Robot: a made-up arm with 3 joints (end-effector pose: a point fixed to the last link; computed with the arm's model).
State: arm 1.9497 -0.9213 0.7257
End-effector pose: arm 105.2 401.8 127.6 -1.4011 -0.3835 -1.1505
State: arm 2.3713 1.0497 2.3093
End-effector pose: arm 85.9 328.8 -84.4 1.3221 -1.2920 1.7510
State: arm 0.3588 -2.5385 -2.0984
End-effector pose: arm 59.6 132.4 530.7 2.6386 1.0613 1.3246
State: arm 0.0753 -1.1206 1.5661
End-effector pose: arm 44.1 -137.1 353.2 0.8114 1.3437 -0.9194
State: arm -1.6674 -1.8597 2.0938
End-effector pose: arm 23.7 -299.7 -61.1 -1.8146 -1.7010 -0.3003
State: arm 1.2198 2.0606 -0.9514
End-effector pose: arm 56.8 478.0 211.4 0.1388 0.5644 1.7615
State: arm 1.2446 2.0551 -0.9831
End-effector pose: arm 58.8 482.8 202.6 0.1449 0.5589 1.7471
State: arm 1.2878 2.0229 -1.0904
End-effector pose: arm 66.9 491.6 192.4 0.1816 0.4930 1.7079
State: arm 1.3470 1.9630 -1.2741
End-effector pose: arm 79.9 501.5 182.5 0.2443 0.3588 1.6501
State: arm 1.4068 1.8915 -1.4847
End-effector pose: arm 92.6 507.6 176.1 0.3121 0.1902 1.5954
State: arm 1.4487 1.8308 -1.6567
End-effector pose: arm 100.5 508.7 174.8 0.3669 0.0421 1.5597
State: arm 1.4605 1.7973 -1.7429
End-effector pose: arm 103.6 507.0 179.1 0.3985 -0.0424 1.5451
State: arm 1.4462 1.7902 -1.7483
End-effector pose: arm 103.9 504.8 187.1 0.4085 -0.0633 1.5451
